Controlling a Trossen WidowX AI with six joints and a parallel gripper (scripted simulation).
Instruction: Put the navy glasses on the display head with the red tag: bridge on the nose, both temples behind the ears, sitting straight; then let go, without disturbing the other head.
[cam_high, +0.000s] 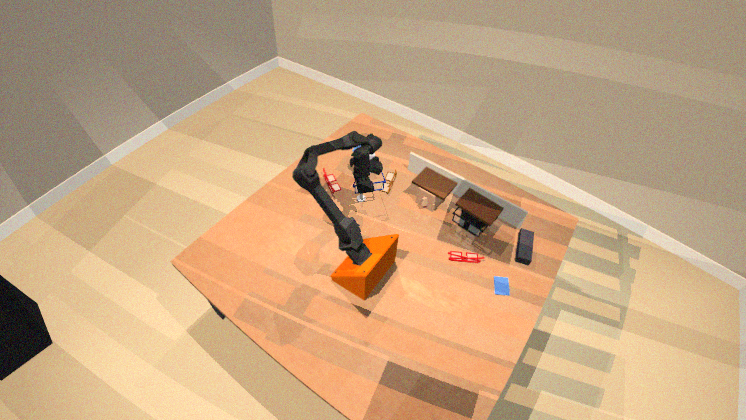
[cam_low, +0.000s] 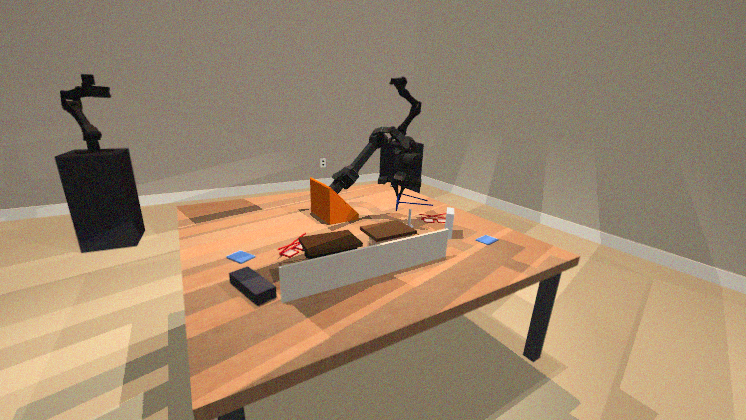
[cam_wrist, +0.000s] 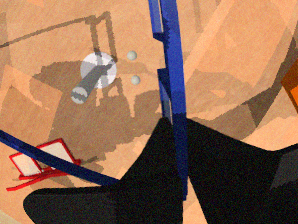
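Now: the grey peg stand 4 cm ahead of my gripper tip, 4 cm to the left of it and 10 cm below it. Round my gripper tip: dark case 31 cm ahead, 65 cm to the right, 10 cm below; white panel 37 cm ahead, 29 cm to the right, 6 cm below.
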